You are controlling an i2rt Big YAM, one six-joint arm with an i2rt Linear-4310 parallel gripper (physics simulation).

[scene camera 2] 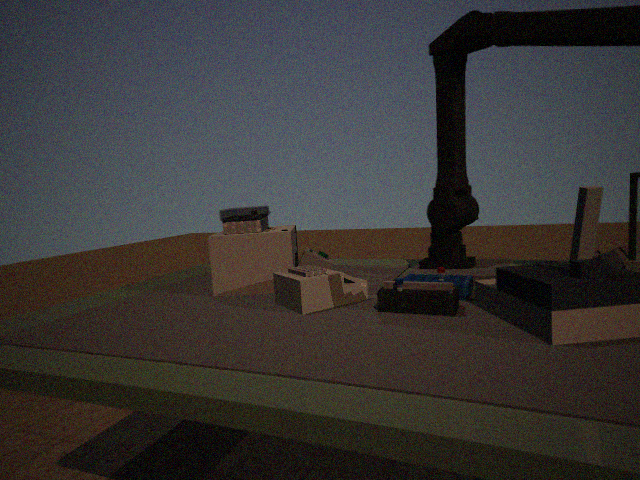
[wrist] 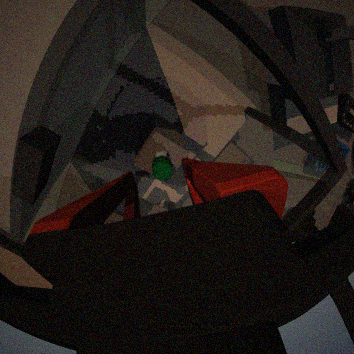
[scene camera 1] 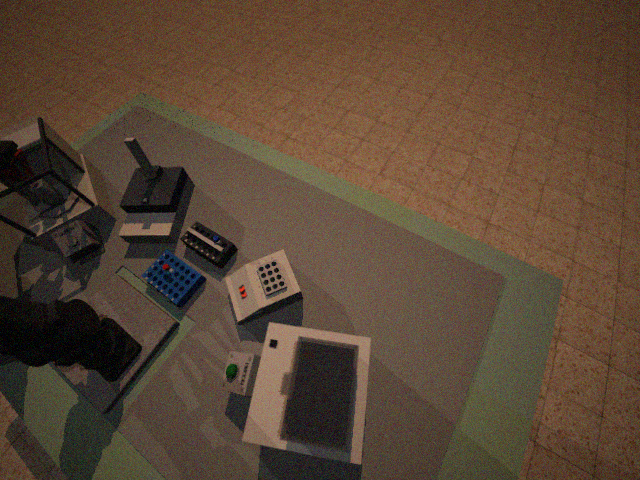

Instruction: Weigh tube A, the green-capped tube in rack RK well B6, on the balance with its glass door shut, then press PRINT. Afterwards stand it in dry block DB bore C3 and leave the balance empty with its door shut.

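Frame: origin at the arm's base, x ahead, y left, z up, level; metres.
Seen in the pictures: gripper, fingertip midpoint: (wrist: 158, 173); arm's base, link origin: (scene camera 2: 447, 265) (scene camera 1: 112, 348).
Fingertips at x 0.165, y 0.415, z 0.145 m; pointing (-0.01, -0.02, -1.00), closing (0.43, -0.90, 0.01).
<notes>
Pixels of each thing's middle, then the offset from my fingertips to it. "spot": a spot on its surface instead.
- Tube A's green cap, body centre: (wrist: 161, 167) dx +0.004, dy -0.002, dz -0.001 m
- Rack RK, body centre: (scene camera 2: 436, 286) (wrist: 329, 154) (scene camera 1: 174, 277) dx +0.031, dy -0.407, dz -0.150 m
- red-capped tube, body centre: (scene camera 2: 441, 279) (scene camera 1: 170, 270) dx +0.040, dy -0.397, dz -0.134 m
- Dry block DB, body centre: (scene camera 2: 320, 284) (scene camera 1: 262, 286) dx +0.131, dy -0.615, dz -0.130 m
- black strip rack, body centre: (scene camera 2: 418, 295) (scene camera 1: 208, 243) (wrist: 351, 115) dx +0.145, dy -0.419, dz -0.141 m
- blue-capped tube, body centre: (scene camera 2: 399, 292) (scene camera 1: 218, 242) dx +0.161, dy -0.448, dz -0.132 m
- dark device with an upright lever, surface spot: (scene camera 2: 588, 222) (scene camera 1: 141, 153) spot: dx +0.217, dy -0.177, dz -0.012 m
- small box with a green button, surface spot: (scene camera 1: 231, 370) spot: dx -0.036, dy -0.683, dz -0.094 m
- large white box, body centre: (scene camera 1: 287, 381) (scene camera 2: 275, 245) dx +0.009, dy -0.786, dz -0.070 m
The balance (scene camera 1: 88, 180) (wrist: 295, 95) is a pale box with a dark-edged glass chamber, at the left edge of scene camera 1. Tube A's green cap (wrist: 162, 170) shows inside the chamber; its body is hidden beneath. My gripper (wrist: 158, 173) is partly open and empty, its red fingers either side of the cap in the wrist view; the height gap is unclear. I cannot tell how the glass door stands. Rack RK (scene camera 1: 180, 285) (scene camera 2: 465, 286) is blue, with a red-capped tube (scene camera 1: 166, 267) (scene camera 2: 440, 270). Dry block DB (scene camera 1: 253, 267) (scene camera 2: 315, 291) is pale with round bores.
A black strip rack (scene camera 1: 224, 253) (scene camera 2: 417, 302) holds a blue-capped tube (scene camera 1: 216, 238). A dark device with an upright lever (scene camera 1: 136, 152) (scene camera 2: 588, 222) stands near the balance. A small box with a green button (scene camera 1: 231, 370) stands beside a large white box (scene camera 1: 266, 403) (scene camera 2: 248, 266).
</notes>
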